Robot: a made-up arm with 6 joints. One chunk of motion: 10 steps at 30 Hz.
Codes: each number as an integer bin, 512 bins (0 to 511) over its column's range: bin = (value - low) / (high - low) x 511, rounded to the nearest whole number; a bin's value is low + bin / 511 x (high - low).
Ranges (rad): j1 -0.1..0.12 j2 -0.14..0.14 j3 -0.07..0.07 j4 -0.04..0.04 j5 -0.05..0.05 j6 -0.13..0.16
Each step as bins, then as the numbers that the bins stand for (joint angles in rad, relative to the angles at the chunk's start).
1 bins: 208 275 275 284 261 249
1 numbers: -0.0105 0.0107 0.0053 0.0045 0.0011 0.0113
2 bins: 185 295 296 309 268 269
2 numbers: -0.0204 0.0216 0.0111 0.0084 0.0024 0.0227
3 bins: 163 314 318 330 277 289
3 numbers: -0.0298 0.0321 0.0171 0.0117 0.0042 0.0340
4 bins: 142 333 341 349 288 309
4 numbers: -0.0389 0.0425 0.0234 0.0146 0.0064 0.0454
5 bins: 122 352 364 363 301 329
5 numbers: -0.0475 0.0529 0.0297 0.0168 0.0089 0.0567
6 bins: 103 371 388 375 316 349
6 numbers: -0.0557 0.0633 0.0363 0.0187 0.0118 0.0681
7 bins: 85 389 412 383 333 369
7 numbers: -0.0634 0.0732 0.0429 0.0200 0.0152 0.0794
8 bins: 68 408 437 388 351 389
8 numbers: -0.0707 0.0836 0.0497 0.0207 0.0187 0.0908
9 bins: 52 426 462 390 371 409
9 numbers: -0.0776 0.0934 0.0566 0.0211 0.0226 0.1021
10 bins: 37 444 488 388 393 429
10 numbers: -0.0841 0.1033 0.0637 0.0207 0.0269 0.1135
